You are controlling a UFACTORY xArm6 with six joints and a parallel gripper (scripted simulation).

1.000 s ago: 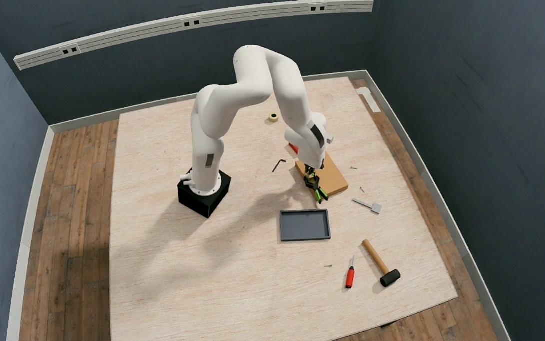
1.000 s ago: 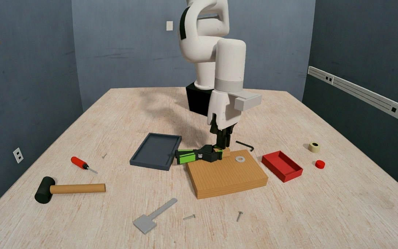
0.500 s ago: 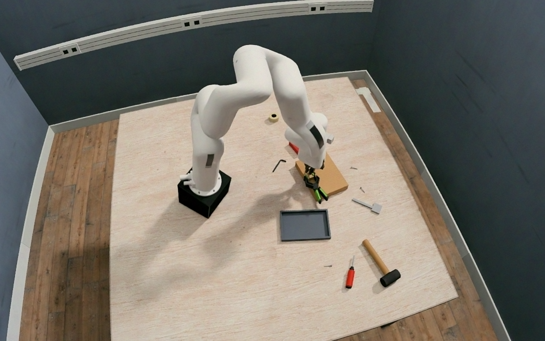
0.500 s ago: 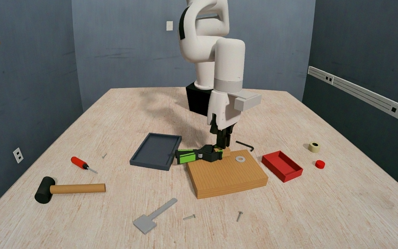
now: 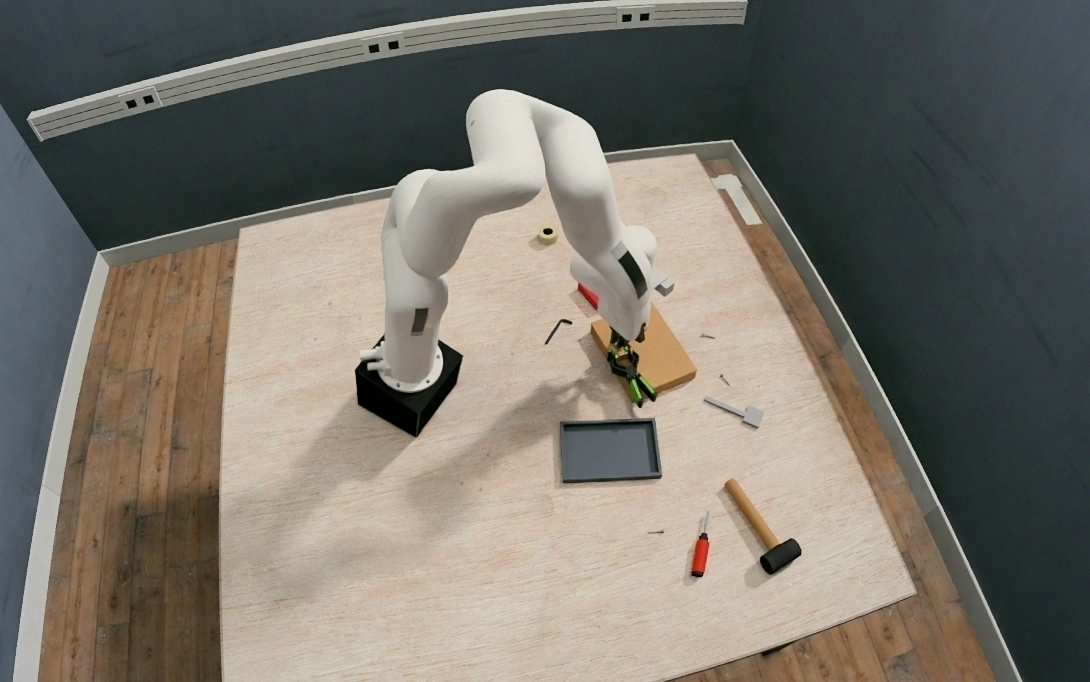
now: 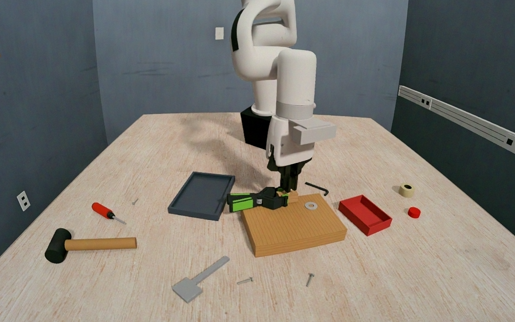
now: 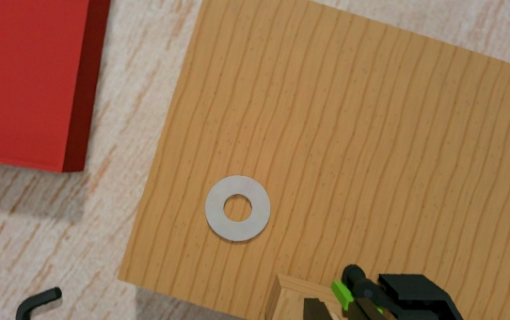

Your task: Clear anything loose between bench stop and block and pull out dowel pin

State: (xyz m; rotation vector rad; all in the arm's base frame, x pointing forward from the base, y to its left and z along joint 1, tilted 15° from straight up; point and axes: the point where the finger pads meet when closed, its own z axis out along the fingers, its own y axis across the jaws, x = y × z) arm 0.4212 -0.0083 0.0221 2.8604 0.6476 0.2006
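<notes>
The dowel pin is 20 mm below my hand. The rest, counted from my hand: small wooden block 40 mm below; hex key 90 mm behind, 120 mm to the left, 80 mm below; washer 20 mm ahead, 50 mm to the left, 50 mm below.
</notes>
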